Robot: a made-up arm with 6 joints. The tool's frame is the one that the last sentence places. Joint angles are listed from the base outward.
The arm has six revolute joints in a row. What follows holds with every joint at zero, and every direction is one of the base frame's. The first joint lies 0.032 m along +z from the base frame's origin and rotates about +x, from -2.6 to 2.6 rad. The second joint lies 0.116 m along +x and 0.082 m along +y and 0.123 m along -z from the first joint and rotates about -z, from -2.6 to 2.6 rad. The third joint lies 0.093 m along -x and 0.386 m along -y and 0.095 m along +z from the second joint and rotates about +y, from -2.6 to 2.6 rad. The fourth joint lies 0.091 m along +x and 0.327 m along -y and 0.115 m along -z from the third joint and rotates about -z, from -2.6 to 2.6 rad. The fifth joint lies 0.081 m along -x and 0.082 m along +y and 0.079 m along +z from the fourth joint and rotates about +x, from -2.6 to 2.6 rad. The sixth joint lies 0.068 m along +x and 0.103 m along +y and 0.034 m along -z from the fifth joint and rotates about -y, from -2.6 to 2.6 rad. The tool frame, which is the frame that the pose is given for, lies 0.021 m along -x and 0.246 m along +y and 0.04 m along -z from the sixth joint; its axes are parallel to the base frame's.
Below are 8 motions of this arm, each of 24 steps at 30 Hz.
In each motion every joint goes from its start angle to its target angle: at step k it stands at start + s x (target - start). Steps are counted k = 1, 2, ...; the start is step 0. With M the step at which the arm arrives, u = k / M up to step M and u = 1 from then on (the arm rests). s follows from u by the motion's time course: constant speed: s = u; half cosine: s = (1 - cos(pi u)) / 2; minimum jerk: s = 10 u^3 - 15 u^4 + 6 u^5.
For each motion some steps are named. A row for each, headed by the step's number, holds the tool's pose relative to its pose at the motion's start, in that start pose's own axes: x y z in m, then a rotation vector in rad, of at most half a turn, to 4 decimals.
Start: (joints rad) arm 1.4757 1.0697 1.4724 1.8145 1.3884 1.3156
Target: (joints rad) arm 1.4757 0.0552 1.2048 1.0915 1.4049 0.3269
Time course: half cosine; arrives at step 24
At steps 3, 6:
3: 0.0025 0.0318 0.0174 0.0439 0.0623 -0.0077
6: 0.0106 0.1166 0.0747 0.1716 0.2408 -0.0145

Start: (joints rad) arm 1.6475 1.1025 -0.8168 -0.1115 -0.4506 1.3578
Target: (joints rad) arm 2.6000 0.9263 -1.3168 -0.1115 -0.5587 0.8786
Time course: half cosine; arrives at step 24
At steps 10, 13, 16, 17, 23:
10: -0.0236 0.0387 0.0225 0.0044 0.3151 -0.1327
13: -0.0338 0.0615 0.0393 0.0003 0.4864 -0.2033
16: -0.0411 0.0841 0.0584 -0.0077 0.6533 -0.2701
17: -0.0427 0.0909 0.0647 -0.0109 0.7033 -0.2896
23: -0.0461 0.1150 0.0885 -0.0250 0.8827 -0.3575

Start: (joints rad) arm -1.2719 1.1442 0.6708 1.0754 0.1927 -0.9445
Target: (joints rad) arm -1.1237 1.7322 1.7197 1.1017 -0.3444 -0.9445
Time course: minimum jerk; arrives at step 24
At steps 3, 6, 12, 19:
3: 0.0108 -0.0066 -0.0076 -0.0050 0.0133 -0.0237
6: 0.0656 -0.0459 -0.0531 -0.0349 0.0891 -0.1504
12: 0.2016 -0.2718 -0.3274 -0.2247 0.4956 -0.6602
19: 0.0863 -0.5156 -0.6668 -0.5427 1.0398 -1.0576

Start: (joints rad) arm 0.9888 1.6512 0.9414 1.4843 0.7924 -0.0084
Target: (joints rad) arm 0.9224 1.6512 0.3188 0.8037 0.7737 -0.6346
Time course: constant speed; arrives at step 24
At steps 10, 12, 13, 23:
10: -0.1197 0.0186 0.1419 0.2381 0.4140 0.2820
12: -0.1421 0.0126 0.1711 0.2747 0.4873 0.3524
13: -0.1530 0.0084 0.1856 0.2914 0.5226 0.3892
23: -0.2487 -0.0754 0.3140 0.3896 0.8175 0.8080

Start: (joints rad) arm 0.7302 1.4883 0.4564 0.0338 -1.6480 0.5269
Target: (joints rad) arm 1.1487 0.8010 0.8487 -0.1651 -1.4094 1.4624
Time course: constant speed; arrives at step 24
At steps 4, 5, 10, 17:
4: 0.0227 -0.0257 -0.0174 0.0650 -0.3019 0.1080
5: 0.0290 -0.0314 -0.0209 0.0851 -0.3766 0.1341
10: 0.0625 -0.0561 -0.0328 0.2081 -0.7434 0.2570
17: 0.1123 -0.0823 -0.0364 0.4436 -1.2336 0.4038

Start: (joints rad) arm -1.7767 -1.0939 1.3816 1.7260 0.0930 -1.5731
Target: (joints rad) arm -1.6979 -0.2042 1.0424 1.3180 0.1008 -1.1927
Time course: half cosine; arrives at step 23
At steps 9, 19, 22, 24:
9: 0.1231 -0.0525 -0.0784 -0.0418 0.1811 0.1125
19: 0.2613 -0.1563 -0.2551 0.0142 0.4465 0.3732
22: 0.2714 -0.1690 -0.2768 0.0328 0.4715 0.4035
24: 0.2721 -0.1699 -0.2783 0.0341 0.4732 0.4056

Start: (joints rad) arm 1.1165 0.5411 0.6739 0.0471 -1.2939 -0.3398
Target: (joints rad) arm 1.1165 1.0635 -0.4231 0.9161 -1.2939 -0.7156
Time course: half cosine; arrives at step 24
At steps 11, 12, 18, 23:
11: 0.0853 0.0065 0.0844 0.4321 0.5926 -0.4527
12: 0.0955 -0.0045 0.0905 0.5098 0.6822 -0.5101
18: 0.1151 -0.1018 0.0842 0.9905 1.1413 -0.7750
23: 0.0994 -0.1511 0.0639 1.2139 1.3021 -0.8594

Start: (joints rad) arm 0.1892 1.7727 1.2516 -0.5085 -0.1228 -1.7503
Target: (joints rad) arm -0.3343 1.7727 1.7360 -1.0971 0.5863 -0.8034
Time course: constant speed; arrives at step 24
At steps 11, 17, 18, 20, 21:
11: -0.0635 -0.0783 -0.0825 -0.3087 -0.4304 0.3367
17: -0.1010 -0.1465 -0.1131 -0.4190 -0.6027 0.5666
18: -0.1077 -0.1592 -0.1167 -0.4326 -0.6263 0.6071
20: -0.1214 -0.1854 -0.1227 -0.4553 -0.6691 0.6895
21: -0.1285 -0.1988 -0.1249 -0.4644 -0.6882 0.7312

